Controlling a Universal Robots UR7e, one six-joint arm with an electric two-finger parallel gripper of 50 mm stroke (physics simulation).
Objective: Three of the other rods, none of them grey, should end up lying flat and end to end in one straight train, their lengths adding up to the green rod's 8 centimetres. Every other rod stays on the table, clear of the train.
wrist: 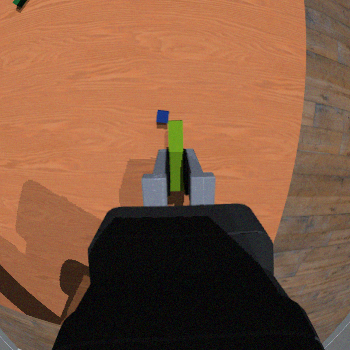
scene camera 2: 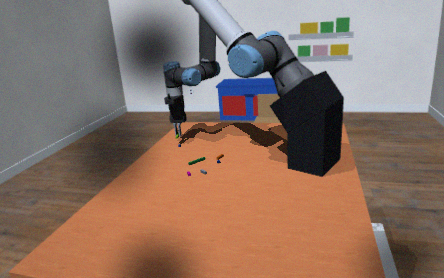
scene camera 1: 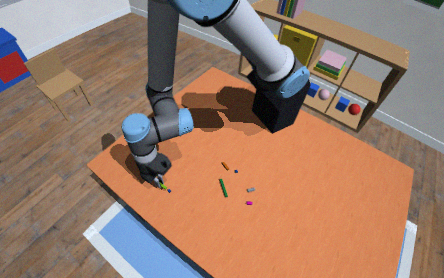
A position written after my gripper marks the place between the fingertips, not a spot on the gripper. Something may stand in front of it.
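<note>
Through the wrist view I can see my gripper (wrist: 175, 162), and a lime rod (wrist: 175, 134) is there as well.
</note>
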